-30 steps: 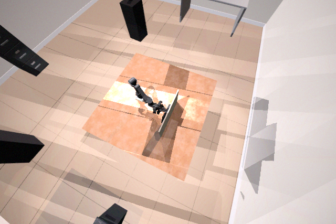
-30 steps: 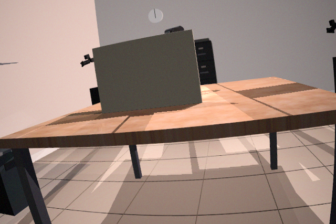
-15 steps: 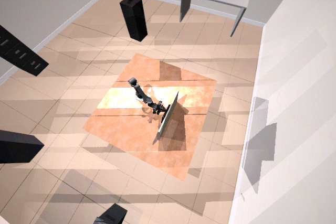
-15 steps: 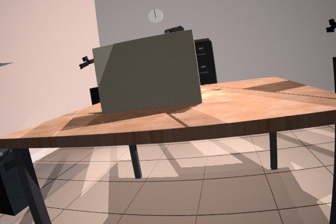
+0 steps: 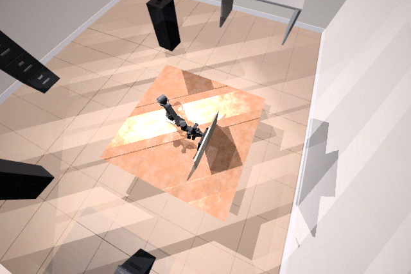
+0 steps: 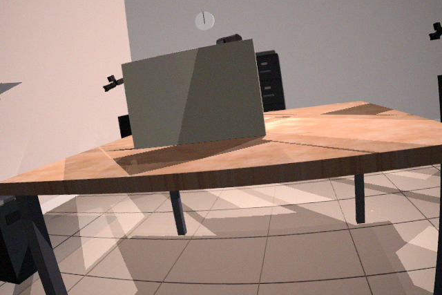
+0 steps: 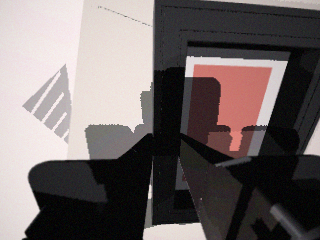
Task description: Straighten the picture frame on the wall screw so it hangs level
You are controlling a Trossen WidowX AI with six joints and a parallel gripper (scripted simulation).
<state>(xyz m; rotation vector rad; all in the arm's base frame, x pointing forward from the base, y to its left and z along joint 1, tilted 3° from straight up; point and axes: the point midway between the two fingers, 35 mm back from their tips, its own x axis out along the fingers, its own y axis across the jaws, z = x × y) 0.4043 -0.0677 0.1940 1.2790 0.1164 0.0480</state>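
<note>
Right now my gripper tip is 50 mm above the picture frame, 10 mm to the left of it and 10 mm short of it. Round my gripper tip: wall panel (80 mm below, 20 mm ahead).
</note>
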